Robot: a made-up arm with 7 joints. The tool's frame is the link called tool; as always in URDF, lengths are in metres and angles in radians.
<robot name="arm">
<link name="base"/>
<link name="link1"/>
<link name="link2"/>
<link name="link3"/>
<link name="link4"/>
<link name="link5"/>
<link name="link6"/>
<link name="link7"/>
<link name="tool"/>
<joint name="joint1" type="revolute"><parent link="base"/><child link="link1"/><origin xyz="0 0 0.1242" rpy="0 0 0"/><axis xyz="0 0 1"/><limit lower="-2.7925" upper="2.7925"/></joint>
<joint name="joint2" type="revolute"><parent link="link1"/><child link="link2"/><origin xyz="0 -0.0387 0.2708" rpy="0 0 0"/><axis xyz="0 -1 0"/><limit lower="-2.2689" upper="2.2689"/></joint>
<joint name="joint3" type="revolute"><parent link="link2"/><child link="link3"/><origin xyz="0 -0.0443 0.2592" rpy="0 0 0"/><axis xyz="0 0 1"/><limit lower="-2.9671" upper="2.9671"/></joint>
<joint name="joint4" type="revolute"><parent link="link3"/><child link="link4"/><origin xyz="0.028 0.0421 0.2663" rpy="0 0 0"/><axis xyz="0 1 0"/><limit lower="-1.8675" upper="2.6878"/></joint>
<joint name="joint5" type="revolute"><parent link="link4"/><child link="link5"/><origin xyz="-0.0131 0.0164 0.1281" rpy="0 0 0"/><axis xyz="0 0 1"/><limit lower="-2.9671" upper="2.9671"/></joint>
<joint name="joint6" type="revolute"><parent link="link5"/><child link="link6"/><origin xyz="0 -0.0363 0.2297" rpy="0 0 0"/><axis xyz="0 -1 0"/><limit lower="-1.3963" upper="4.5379"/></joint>
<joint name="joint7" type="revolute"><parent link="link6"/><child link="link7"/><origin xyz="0.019 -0.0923 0.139" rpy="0 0 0"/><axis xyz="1 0 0"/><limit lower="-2.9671" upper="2.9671"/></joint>
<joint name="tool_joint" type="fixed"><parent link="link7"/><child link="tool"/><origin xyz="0 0 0" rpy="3.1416 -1.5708 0"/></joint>
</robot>
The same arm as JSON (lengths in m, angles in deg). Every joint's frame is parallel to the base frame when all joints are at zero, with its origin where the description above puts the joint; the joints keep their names.
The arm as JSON. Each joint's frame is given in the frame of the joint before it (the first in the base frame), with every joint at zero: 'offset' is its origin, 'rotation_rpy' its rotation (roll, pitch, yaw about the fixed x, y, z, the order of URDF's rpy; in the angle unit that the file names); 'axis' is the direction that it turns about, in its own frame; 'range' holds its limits. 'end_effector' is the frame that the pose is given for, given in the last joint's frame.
{"length_unit": "m", "angle_unit": "deg", "chain": [{"id": "joint1", "offset": [0.0, 0.0, 0.1242], "rotation_rpy": [0.0, 0.0, 0.0], "axis": "+z", "range": [-160.0, 160.0]}, {"id": "joint2", "offset": [0.0, -0.0387, 0.2708], "rotation_rpy": [0.0, 0.0, 0.0], "axis": "-y", "range": [-130.0, 130.0]}, {"id": "joint3", "offset": [0.0, -0.0443, 0.2592], "rotation_rpy": [0.0, 0.0, 0.0], "axis": "+z", "range": [-170.0, 170.0]}, {"id": "joint4", "offset": [0.028, 0.0421, 0.2663], "rotation_rpy": [0.0, 0.0, 0.0], "axis": "+y", "range": [-107.0, 154.0]}, {"id": "joint5", "offset": [-0.0131, 0.0164, 0.1281], "rotation_rpy": [0.0, 0.0, 0.0], "axis": "+z", "range": [-170.0, 170.0]}, {"id": "joint6", "offset": [0.0, -0.0363, 0.2297], "rotation_rpy": [0.0, 0.0, 0.0], "axis": "-y", "range": [-80.0, 260.0]}, {"id": "joint7", "offset": [0.019, -0.0923, 0.139], "rotation_rpy": [0.0, 0.0, 0.0], "axis": "+x", "range": [-170.0, 170.0]}], "end_effector": {"offset": [0.0, 0.0, 0.0], "rotation_rpy": [-180.0, -90.0, 0.0]}}
